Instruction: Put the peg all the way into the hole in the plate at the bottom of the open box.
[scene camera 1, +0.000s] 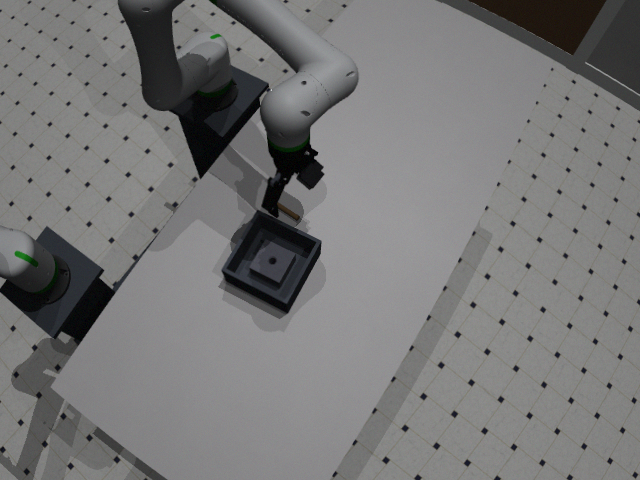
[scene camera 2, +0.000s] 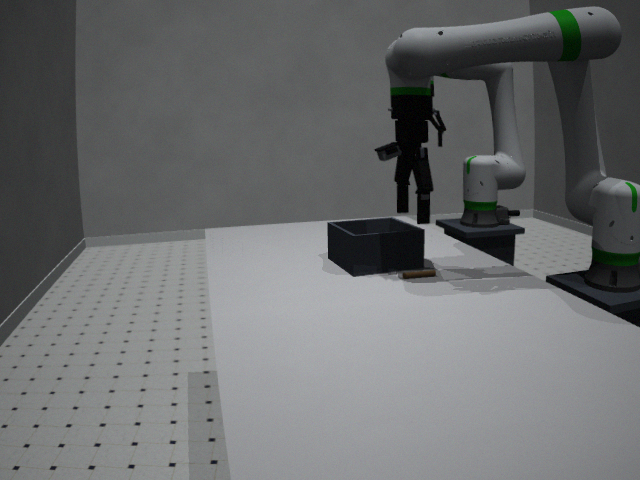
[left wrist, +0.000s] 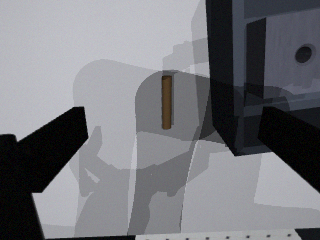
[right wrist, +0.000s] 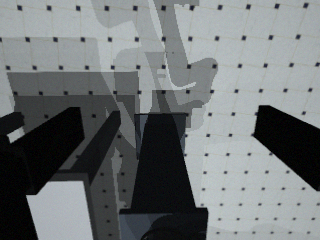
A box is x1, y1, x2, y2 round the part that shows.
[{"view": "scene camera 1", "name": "my left gripper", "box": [261, 144, 317, 217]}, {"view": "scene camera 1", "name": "dark box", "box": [221, 210, 321, 312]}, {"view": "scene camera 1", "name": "grey plate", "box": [249, 239, 295, 287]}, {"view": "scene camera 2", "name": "my left gripper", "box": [394, 120, 432, 223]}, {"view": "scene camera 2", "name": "dark box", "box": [327, 217, 424, 276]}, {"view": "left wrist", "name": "my left gripper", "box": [0, 106, 319, 239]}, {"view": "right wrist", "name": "my right gripper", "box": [0, 105, 319, 239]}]
